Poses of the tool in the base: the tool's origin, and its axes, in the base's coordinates. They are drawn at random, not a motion.
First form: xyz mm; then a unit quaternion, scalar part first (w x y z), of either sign.
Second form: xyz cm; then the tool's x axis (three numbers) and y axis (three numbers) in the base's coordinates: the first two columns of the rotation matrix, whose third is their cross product. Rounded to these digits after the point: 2 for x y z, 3 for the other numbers.
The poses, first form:
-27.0 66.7 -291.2 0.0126 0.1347 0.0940 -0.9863
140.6 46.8 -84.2 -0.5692 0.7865 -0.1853 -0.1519
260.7 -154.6 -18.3 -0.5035 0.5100 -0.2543 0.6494
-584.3 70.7 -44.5 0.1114 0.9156 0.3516 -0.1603
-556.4 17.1 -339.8 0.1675 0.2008 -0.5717 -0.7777
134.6 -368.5 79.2 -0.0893 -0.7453 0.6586 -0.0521
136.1 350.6 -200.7 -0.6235 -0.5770 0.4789 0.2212
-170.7 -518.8 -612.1 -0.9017 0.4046 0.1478 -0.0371
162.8 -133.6 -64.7 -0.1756 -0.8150 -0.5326 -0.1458
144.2 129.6 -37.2 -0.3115 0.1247 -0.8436 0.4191
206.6 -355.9 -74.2 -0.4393 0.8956 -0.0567 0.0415
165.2 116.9 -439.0 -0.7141 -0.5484 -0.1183 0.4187
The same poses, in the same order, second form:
-2.70 6.67 -29.12 -0.963 0.000 -0.268 0.050 -0.982 -0.182
14.06 4.68 -8.42 0.885 -0.119 -0.450 -0.464 -0.283 -0.839
26.07 -15.46 -1.83 0.027 -0.913 0.406 0.395 -0.364 -0.844
-58.43 7.07 -4.45 0.701 0.608 -0.372 0.680 -0.728 0.091
-55.64 1.71 -33.98 -0.863 -0.490 -0.121 0.031 -0.290 0.956
13.46 -36.85 7.92 0.127 -0.972 0.195 -0.991 -0.116 0.064
13.61 35.06 -20.07 0.443 -0.829 0.342 -0.277 0.236 0.931
-17.07 -51.88 -61.21 0.954 0.187 0.237 0.053 0.670 -0.741
16.28 -13.36 -6.47 0.390 0.919 0.051 0.817 -0.371 0.442
14.42 12.96 -3.72 -0.775 -0.472 -0.421 0.051 0.618 -0.785
20.66 -35.59 -7.42 0.990 -0.138 0.025 -0.065 -0.608 -0.792
16.52 11.69 -43.90 0.621 -0.468 -0.628 0.728 0.048 0.684

